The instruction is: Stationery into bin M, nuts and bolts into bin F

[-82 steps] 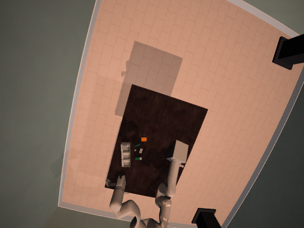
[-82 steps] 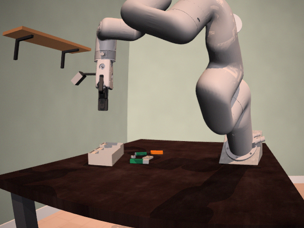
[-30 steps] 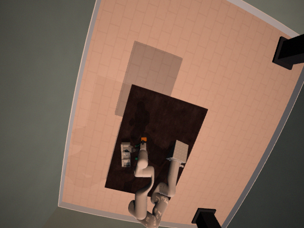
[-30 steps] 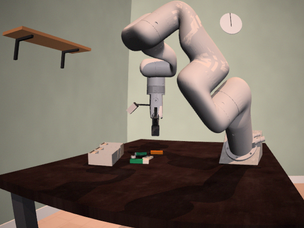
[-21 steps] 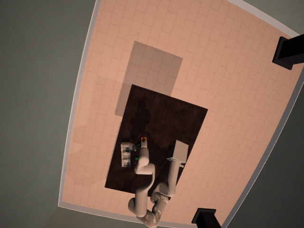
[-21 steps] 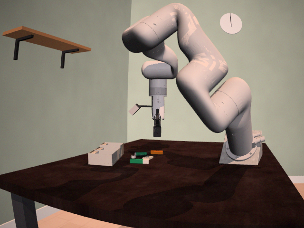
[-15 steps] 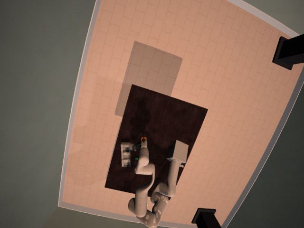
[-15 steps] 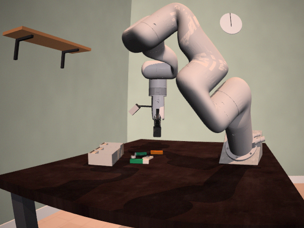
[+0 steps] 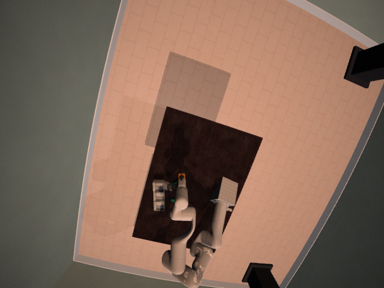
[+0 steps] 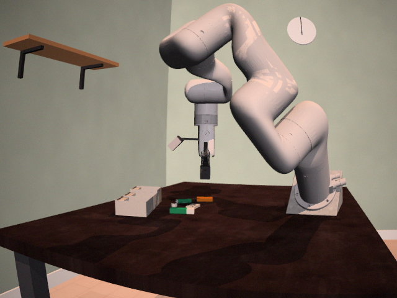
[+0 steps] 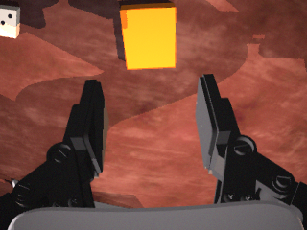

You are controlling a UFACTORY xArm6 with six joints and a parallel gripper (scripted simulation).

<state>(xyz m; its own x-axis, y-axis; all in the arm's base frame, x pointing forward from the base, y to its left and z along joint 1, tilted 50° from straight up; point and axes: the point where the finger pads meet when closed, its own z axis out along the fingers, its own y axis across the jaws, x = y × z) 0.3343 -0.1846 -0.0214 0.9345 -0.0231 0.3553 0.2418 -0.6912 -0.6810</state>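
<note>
The orange block is 90 mm below my hand. Also, from my hand: cream domino: 130 mm to the left, 90 mm below; then green cylinder: 50 mm ahead, 80 mm to the left, 80 mm below; then steel nut: 60 mm ahead, 140 mm to the left, 90 mm below.
</note>
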